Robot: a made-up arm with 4 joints. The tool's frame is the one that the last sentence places. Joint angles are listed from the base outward.
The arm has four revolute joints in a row. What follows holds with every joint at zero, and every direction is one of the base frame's.
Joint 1 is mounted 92.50 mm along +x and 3.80 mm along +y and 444.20 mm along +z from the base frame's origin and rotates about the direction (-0.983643, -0.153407, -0.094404).
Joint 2 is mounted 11.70 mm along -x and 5.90 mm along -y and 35.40 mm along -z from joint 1 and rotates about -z.
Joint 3 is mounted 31.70 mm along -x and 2.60 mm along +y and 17.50 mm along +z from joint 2 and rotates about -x.
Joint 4 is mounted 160.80 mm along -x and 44.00 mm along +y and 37.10 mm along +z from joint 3 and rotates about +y.
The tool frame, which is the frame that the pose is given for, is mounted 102.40 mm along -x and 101.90 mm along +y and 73.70 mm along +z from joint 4; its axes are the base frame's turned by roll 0.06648, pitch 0.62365 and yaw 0.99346 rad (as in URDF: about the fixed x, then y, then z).
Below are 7 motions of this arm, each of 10 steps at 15 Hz.
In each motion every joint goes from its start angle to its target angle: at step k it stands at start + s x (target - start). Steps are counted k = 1, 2, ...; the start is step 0. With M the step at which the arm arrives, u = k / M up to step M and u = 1 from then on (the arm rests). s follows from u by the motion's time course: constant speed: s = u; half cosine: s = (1 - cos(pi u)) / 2; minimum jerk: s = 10 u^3 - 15 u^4 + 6 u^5.
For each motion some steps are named. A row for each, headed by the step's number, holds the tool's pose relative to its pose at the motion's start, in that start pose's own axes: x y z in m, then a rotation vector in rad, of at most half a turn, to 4 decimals.
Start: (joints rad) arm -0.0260 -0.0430 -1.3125 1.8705
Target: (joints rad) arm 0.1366 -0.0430 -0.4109 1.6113
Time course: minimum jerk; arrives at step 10
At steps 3, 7, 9, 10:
3: 0.0204 -0.0081 0.0189 0.0869 -0.0726 -0.1388
7: 0.0822 -0.0868 0.0927 0.4332 -0.3098 -0.7483
9: 0.0888 -0.1136 0.1059 0.5117 -0.3480 -0.8941
10: 0.0891 -0.1151 0.1065 0.5160 -0.3499 -0.9023

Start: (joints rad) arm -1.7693 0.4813 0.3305 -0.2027
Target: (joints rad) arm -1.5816 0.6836 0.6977 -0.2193
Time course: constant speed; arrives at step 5
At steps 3, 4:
3: 0.0852 0.0199 -0.0177 -0.1100 0.2539 -0.2002
4: 0.1129 0.0219 -0.0269 -0.1414 0.3401 -0.2651

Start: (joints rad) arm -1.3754 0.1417 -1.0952 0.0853
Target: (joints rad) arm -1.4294 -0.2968 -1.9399 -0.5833
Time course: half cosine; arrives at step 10
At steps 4, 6, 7, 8, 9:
4: -0.0740 -0.0237 0.0176 0.0603 -0.2985 0.1085
6: -0.1258 -0.0567 0.0336 0.1814 -0.5554 0.1367
7: -0.1446 -0.0741 0.0414 0.2545 -0.6621 0.1265
8: -0.1575 -0.0887 0.0479 0.3196 -0.7408 0.1080
9: -0.1649 -0.0985 0.0523 0.3643 -0.7881 0.0913

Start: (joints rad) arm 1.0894 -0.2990 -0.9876 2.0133
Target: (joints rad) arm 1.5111 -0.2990 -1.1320 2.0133
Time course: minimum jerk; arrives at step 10
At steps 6, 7, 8, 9, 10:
6: 0.0110 -0.0047 0.0287 0.1385 -0.1101 -0.0732
7: 0.0130 -0.0064 0.0353 0.1694 -0.1353 -0.0902
8: 0.0144 -0.0077 0.0397 0.1903 -0.1525 -0.1018
9: 0.0149 -0.0084 0.0418 0.2001 -0.1606 -0.1073
10: 0.0150 -0.0085 0.0422 0.2018 -0.1620 -0.1082

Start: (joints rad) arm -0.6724 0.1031 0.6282 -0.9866
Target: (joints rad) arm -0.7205 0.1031 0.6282 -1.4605
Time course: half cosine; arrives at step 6
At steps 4, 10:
4: 0.0139 0.0096 -0.0340 -0.2118 -0.2209 -0.1736
10: 0.0210 0.0104 -0.0448 -0.2823 -0.2928 -0.2337

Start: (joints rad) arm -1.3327 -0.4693 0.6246 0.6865
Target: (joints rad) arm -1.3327 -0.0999 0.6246 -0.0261
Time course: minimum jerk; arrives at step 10
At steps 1, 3, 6, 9, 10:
1: 0.0002 0.0005 0.0003 -0.0010 -0.0039 -0.0029
3: 0.0051 0.0090 0.0059 -0.0192 -0.0723 -0.0579
6: 0.0292 0.0310 0.0299 -0.0821 -0.2764 -0.2698
9: 0.0480 0.0380 0.0478 -0.1226 -0.3762 -0.4128
10: 0.0486 0.0381 0.0483 -0.1238 -0.3787 -0.4169

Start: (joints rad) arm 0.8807 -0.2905 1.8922 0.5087
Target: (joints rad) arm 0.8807 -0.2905 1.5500 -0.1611
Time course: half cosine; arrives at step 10
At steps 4, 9, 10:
4: -0.0148 0.0076 -0.0251 -0.1352 -0.2201 -0.0268
9: -0.0229 0.0114 -0.0670 -0.3281 -0.6425 -0.1179
10: -0.0227 0.0113 -0.0683 -0.3341 -0.6593 -0.1226

